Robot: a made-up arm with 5 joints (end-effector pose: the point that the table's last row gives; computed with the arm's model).
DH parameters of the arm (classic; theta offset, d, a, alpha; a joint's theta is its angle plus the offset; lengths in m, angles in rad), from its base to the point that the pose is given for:
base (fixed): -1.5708 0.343 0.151 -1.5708
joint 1: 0 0.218 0.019 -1.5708
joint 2: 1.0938 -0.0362 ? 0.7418
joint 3: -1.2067 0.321 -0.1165 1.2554
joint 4: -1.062 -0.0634 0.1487 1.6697
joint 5: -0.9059 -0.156 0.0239 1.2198
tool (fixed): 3.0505 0.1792 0 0
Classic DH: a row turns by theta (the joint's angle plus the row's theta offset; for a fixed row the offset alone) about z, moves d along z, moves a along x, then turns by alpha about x.
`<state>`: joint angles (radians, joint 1 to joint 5).
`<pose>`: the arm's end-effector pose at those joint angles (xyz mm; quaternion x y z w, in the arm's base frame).
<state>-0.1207 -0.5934 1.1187 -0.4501 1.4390</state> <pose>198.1 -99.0 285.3 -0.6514 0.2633 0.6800 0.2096</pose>
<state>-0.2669 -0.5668 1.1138 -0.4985 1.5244</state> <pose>207.9 -91.7 292.7 -0.6261 0.3477 0.6775 0.1675</pose>
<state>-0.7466 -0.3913 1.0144 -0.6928 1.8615</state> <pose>274.8 -53.2 282.1 -0.4758 0.6534 0.5816 0.0919</pose>
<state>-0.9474 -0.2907 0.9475 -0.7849 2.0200</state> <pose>319.5 -49.4 259.2 -0.3949 0.7684 0.4930 0.1029</pose>
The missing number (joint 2, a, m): -0.0726
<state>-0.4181 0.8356 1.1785 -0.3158 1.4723</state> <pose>263.7 -165.1 281.1 -0.5069 0.5903 0.2150 0.5902</pose>
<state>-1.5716 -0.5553 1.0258 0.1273 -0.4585</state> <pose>384.7 -463.5 354.7 0.9014 0.1367 0.1071 0.3967</pose>
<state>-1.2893 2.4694 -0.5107 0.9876 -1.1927</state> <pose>28.6 -472.5 224.0 0.3777 -0.3153 0.8586 0.1442</pose>
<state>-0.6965 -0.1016 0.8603 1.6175 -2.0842</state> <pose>542.4 -499.1 264.8 -0.2909 0.0405 -0.8457 0.4454</pose>
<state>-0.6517 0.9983 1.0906 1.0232 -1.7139</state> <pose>188.6 -590.7 370.0 0.1428 -0.0690 0.9756 0.1521</pose>
